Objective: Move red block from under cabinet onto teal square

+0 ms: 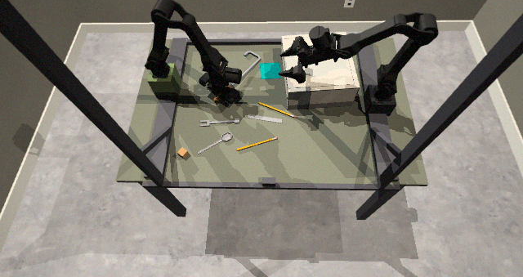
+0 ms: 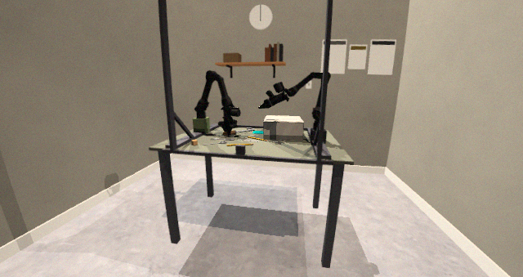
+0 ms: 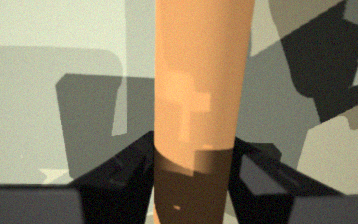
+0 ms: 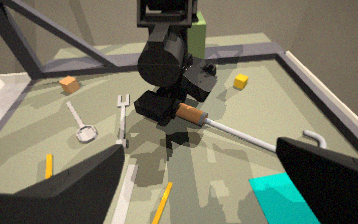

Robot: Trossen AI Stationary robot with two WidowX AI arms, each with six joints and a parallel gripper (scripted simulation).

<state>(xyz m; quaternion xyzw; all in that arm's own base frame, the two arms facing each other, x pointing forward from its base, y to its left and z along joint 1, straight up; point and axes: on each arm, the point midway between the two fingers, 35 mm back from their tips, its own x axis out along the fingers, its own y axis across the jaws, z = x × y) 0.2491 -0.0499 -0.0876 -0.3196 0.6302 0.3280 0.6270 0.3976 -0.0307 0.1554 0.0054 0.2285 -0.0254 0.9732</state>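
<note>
Right now the teal square is 180 mm ahead of my left hand, 200 mm to the right of it and 40 mm below it. The rest, counted from my left hand: yellow cube: 170 mm ahead, 100 mm to the left, 20 mm below; then fork: 120 mm behind, 20 mm to the right, 30 mm below; then spoon: 210 mm behind, 30 mm to the right, 30 mm below.
</note>
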